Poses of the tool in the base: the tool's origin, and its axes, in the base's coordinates. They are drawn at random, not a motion.
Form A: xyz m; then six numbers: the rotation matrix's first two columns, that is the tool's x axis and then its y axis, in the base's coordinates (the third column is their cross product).
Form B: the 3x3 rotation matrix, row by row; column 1 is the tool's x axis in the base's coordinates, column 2 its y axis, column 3 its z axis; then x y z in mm. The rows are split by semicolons. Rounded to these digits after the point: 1 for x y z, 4 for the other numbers.
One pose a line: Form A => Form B
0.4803, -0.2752, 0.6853, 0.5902, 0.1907, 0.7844, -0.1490, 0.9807, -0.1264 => 0.5902, -0.1490, -0.7934; 0.1907, 0.9807, -0.0423; 0.7844, -0.1264, 0.6072; 480.3, -275.2, 685.3
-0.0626, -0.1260, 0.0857, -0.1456, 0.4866, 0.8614, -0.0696, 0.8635, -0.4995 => -0.1456, -0.0696, -0.9869; 0.4866, 0.8635, -0.1327; 0.8614, -0.4995, -0.0919; -62.6, -126.0, 85.7
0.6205, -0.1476, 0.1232, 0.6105, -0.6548, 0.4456, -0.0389, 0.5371, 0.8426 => 0.6105, -0.0389, -0.7911; -0.6548, 0.5371, -0.5317; 0.4456, 0.8426, 0.3024; 620.5, -147.6, 123.2
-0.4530, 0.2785, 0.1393, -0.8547, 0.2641, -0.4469, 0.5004, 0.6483, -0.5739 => -0.8547, 0.5004, 0.1382; 0.2641, 0.6483, -0.7141; -0.4469, -0.5739, -0.6863; -453.0, 278.5, 139.3
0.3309, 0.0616, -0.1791, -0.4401, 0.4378, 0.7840, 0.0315, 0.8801, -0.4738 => -0.4401, 0.0315, -0.8974; 0.4378, 0.8801, -0.1838; 0.7840, -0.4738, -0.4011; 330.9, 61.6, -179.1
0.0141, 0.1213, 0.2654, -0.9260, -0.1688, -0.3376, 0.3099, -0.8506, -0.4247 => -0.9260, 0.3099, -0.2155; -0.1688, -0.8506, -0.4979; -0.3376, -0.4247, 0.8400; 14.1, 121.3, 265.4
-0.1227, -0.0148, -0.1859, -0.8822, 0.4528, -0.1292, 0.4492, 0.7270, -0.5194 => -0.8822, 0.4492, -0.1413; 0.4528, 0.7270, -0.5163; -0.1292, -0.5194, -0.8448; -122.7, -14.8, -185.9
